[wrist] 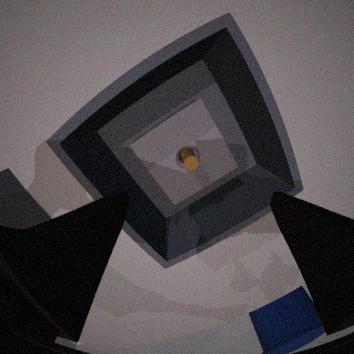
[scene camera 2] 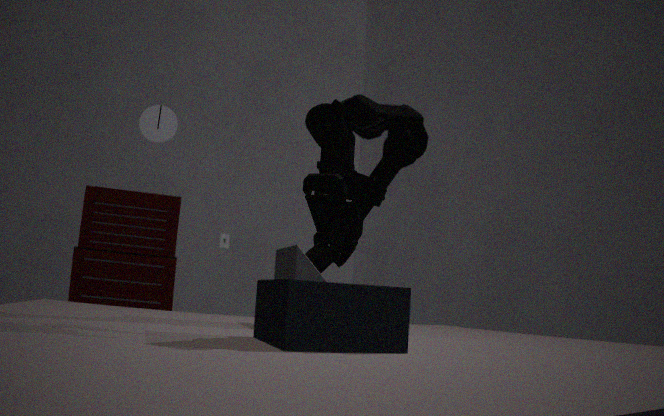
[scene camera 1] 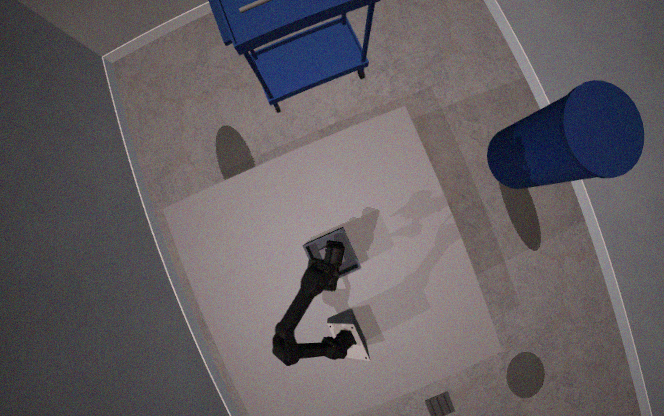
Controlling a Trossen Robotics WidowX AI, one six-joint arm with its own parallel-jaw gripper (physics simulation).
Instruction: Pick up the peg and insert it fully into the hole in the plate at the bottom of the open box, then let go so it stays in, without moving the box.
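Frame: origin at the arm's base, x ahead, y left, z up, level; centimetres.
Seen in the pictures: gripper, fingertip midpoint: (wrist: 201, 198) (scene camera 2: 330, 251); arm's base at its link origin: (scene camera 2: 307, 268) (scene camera 1: 348, 336).
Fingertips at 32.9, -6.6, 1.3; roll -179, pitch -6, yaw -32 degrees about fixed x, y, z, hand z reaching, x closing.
Observation:
Offsets run from my fingertips to a thing's top centre, as dx, dy, dz. Level surfaces: height alone.
The orange peg {+0.4, +0.0, -6.3} (wrist: 190, 161) stands in the hole of the light plate {+0.3, +0.0, -9.0} (wrist: 165, 137) in the wrist view, its round top showing above the plate. It leans slightly in that view; how deep it sits cannot be told. The dark open box {+0.3, +0.0, -5.3} (scene camera 1: 351, 251) (scene camera 2: 345, 320) (wrist: 247, 100) stands upright around the plate. My gripper (scene camera 2: 330, 266) (wrist: 201, 198) is open and empty, above the box, with its fingers apart and clear of the peg. In scene camera 1 my arm hides the peg and much of the box. In scene camera 2 the box wall hides the peg.
A grey wedge-shaped block with a white face (scene camera 1: 359, 350) (scene camera 2: 287, 263) stands near the arm's base. A blue cart (scene camera 1: 310, 60) is beyond the pale table top {dz -15.1} (scene camera 1: 240, 225). A large blue cylinder (scene camera 1: 602, 130) is at the right. A red cabinet (scene camera 2: 127, 250) is in the background.

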